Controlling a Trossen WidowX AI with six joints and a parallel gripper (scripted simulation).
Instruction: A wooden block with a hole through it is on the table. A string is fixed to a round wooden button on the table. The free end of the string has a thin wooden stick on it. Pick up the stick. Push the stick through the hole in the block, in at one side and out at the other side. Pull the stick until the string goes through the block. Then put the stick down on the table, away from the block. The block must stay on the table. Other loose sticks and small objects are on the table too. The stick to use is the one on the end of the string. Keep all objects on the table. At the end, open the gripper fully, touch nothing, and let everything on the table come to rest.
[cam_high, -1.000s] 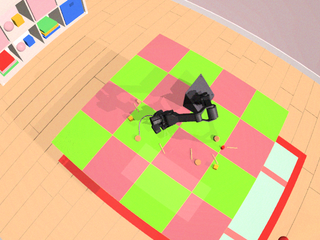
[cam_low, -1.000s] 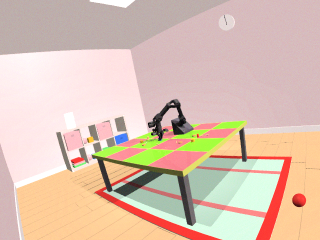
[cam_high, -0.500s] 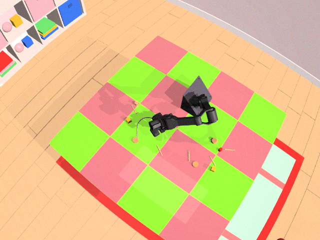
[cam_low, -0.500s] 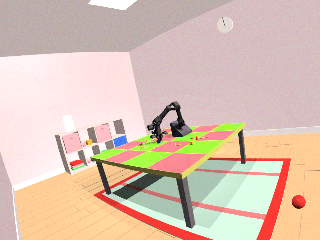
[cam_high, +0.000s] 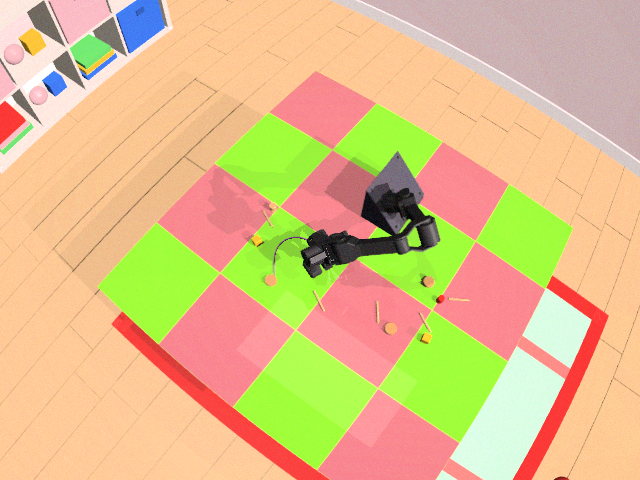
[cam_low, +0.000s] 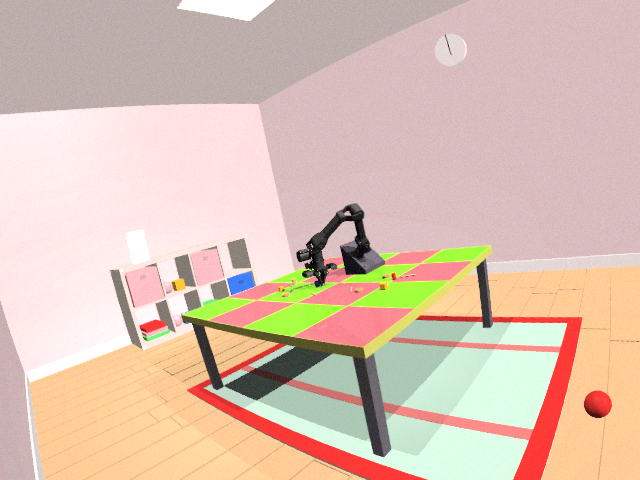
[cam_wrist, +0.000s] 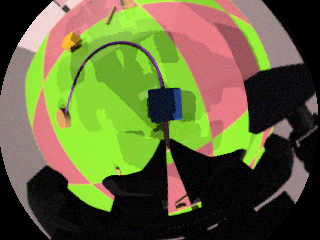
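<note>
My gripper tip is now 4 cm to the left of the blue block, 2 cm past it and 1 cm below it. Also, from my gripper tip: round wooden button (16 cm ahead, 13 cm to the right); red bead (38 cm to the left, 10 cm behind, 1 cm above); wooden block (28 cm to the right, 7 cm behind, 1 cm above).
</note>
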